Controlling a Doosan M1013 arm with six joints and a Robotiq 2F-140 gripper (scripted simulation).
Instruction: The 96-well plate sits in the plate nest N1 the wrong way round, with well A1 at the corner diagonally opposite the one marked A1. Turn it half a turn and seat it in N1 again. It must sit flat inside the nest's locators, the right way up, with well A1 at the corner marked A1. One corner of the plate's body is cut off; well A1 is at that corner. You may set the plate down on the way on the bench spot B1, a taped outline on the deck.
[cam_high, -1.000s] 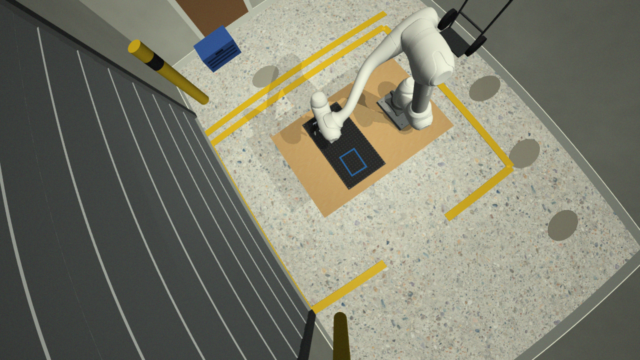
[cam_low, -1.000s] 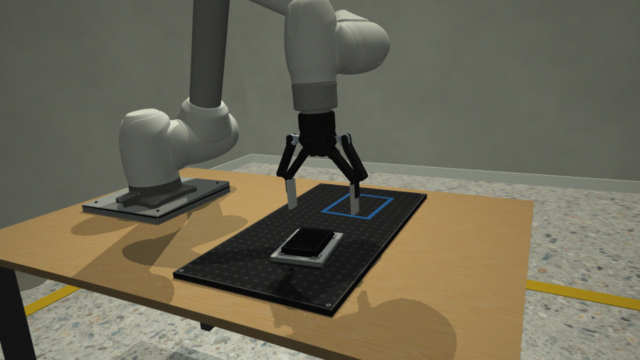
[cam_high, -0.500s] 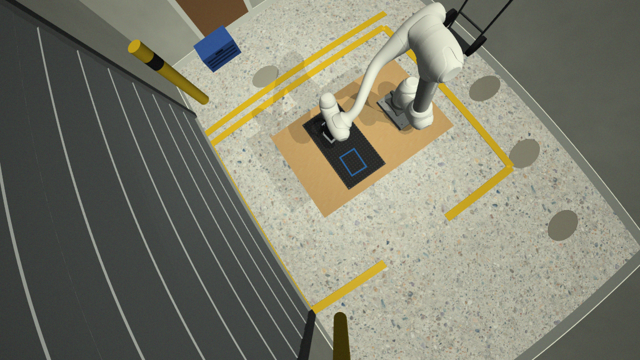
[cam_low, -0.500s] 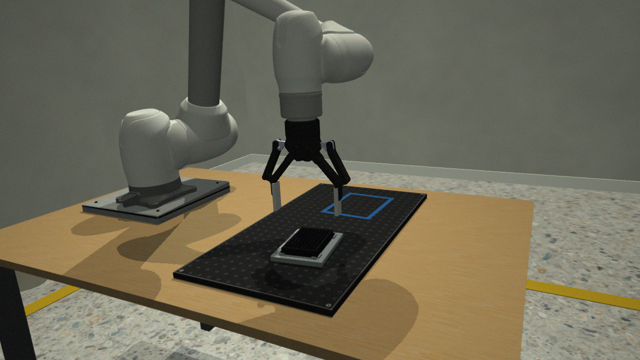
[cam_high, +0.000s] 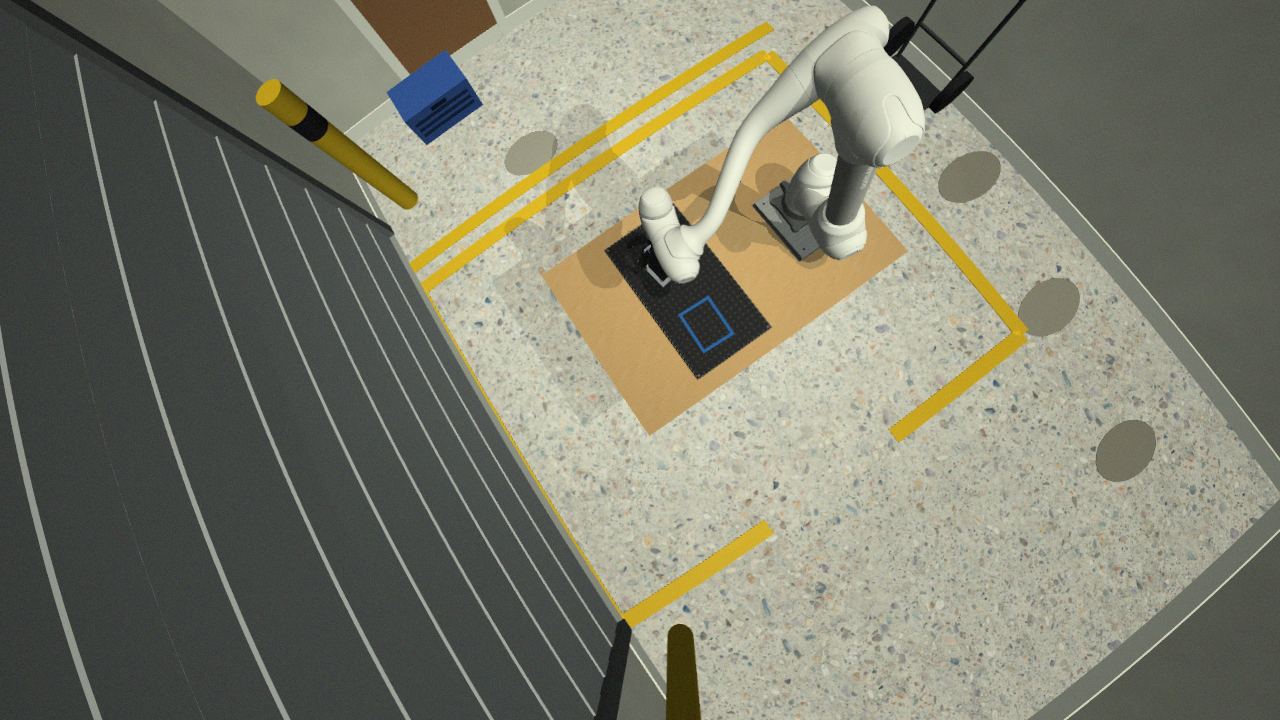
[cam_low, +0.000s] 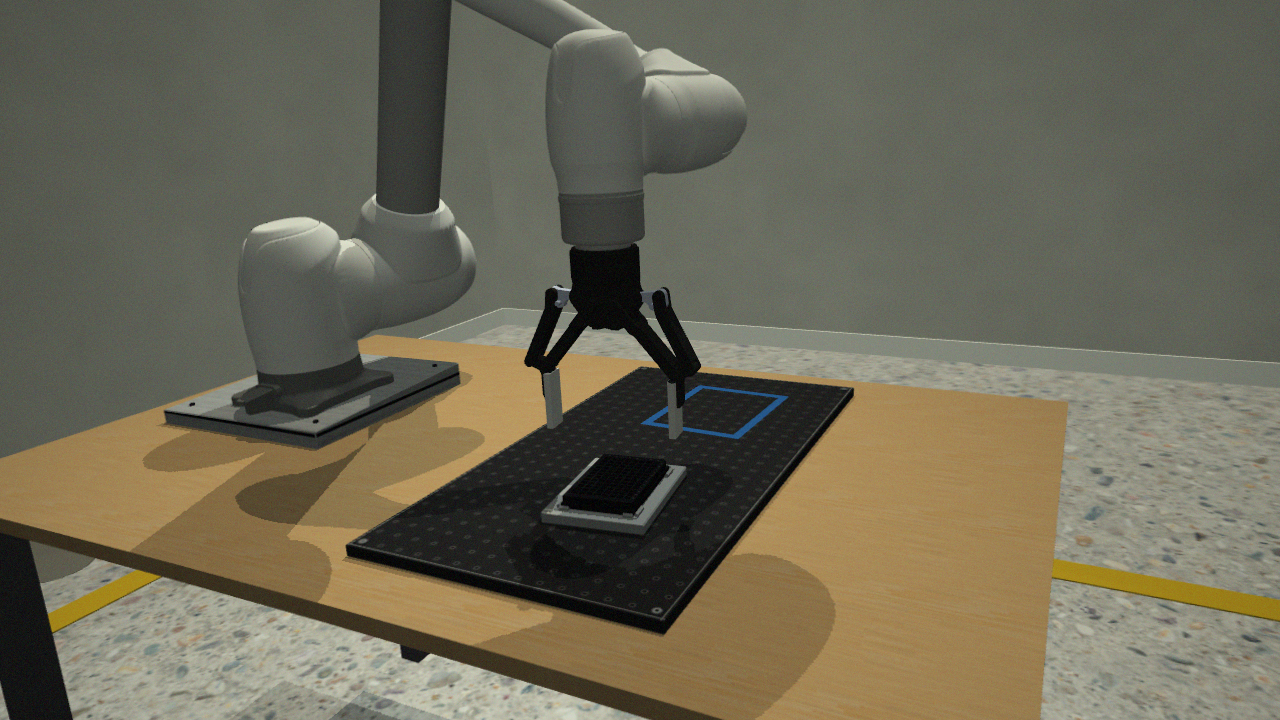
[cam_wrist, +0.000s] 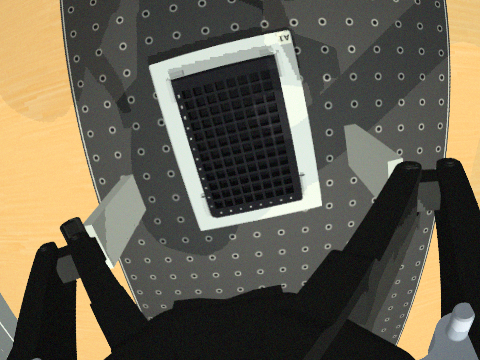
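The black 96-well plate lies 70 mm below my hand. Round my hand: A1 mark: 40 mm behind, 80 mm to the right, 80 mm below; then grey plate nest N1: 90 mm below.
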